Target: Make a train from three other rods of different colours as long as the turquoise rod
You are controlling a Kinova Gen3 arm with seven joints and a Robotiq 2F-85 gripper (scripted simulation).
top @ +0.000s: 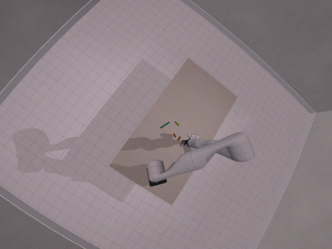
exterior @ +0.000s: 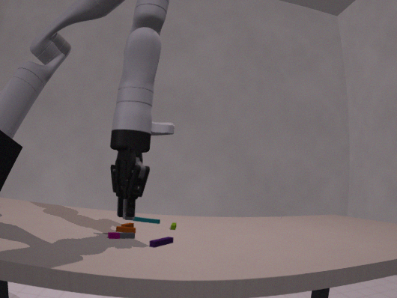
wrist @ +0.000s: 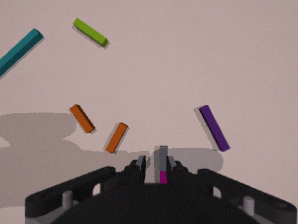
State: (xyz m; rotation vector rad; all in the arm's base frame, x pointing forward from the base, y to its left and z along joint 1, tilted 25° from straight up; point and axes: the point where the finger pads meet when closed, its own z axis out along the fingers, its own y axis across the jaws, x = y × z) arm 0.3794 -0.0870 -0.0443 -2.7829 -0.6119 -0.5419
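The grey rod is 50 mm below my hand and 10 mm to the right of it. Also, from my hand: lime rod: 160 mm to the left, 100 mm ahead, 50 mm below; purple rod: 70 mm ahead, 50 mm to the right, 50 mm below; magenta rod: 50 mm below, 20 mm to the right, 20 mm behind.
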